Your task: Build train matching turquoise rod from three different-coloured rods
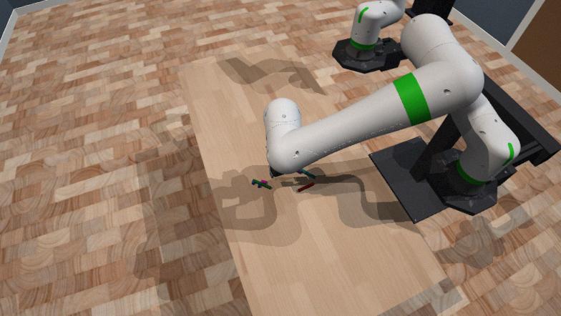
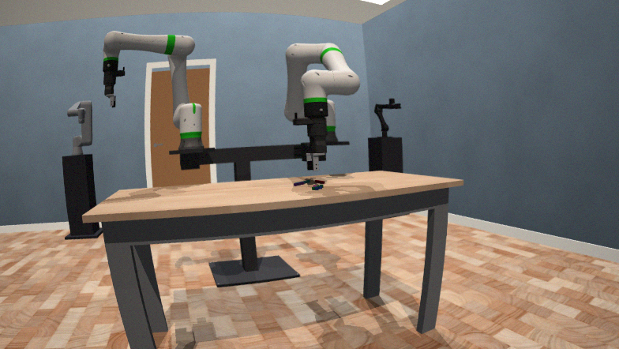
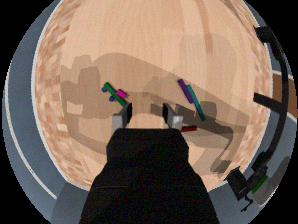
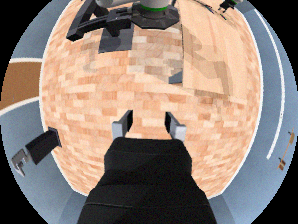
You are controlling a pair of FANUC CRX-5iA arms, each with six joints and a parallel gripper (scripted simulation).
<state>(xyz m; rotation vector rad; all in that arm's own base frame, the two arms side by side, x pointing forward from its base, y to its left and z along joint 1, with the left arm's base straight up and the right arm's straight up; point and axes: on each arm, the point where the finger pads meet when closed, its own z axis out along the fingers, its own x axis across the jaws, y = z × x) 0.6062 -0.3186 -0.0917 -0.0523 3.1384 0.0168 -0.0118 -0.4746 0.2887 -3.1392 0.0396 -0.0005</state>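
Note:
The red rod lies 9 cm behind my left hand, 7 cm to the left of it and 7 cm below it. The rest, counted from my left hand: magenta rod 7 cm below, 6 cm ahead, 2 cm to the right; then green rod 7 cm below, 7 cm ahead, 1 cm to the right; then purple rod 9 cm behind, 7 cm below, 3 cm to the right.

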